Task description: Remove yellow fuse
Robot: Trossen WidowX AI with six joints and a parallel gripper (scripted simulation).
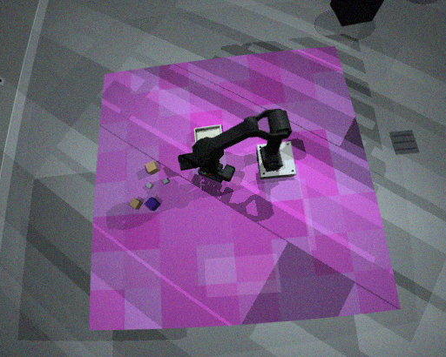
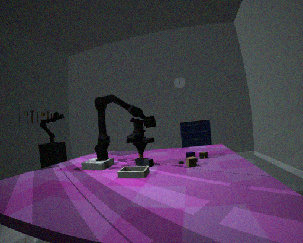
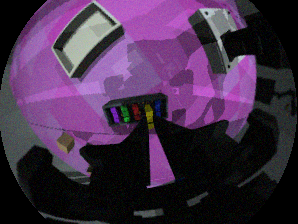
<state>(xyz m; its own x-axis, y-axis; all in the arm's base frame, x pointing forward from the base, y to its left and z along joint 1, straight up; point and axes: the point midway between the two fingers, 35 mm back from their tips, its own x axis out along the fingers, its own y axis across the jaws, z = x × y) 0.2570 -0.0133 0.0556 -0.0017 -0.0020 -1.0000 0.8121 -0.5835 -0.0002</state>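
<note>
Now: gripper tip 10 mm past the white tray, 190 mm to the left of it and 60 mm above it. Round my gripper tip: yellow fuse 10 mm below.
</note>
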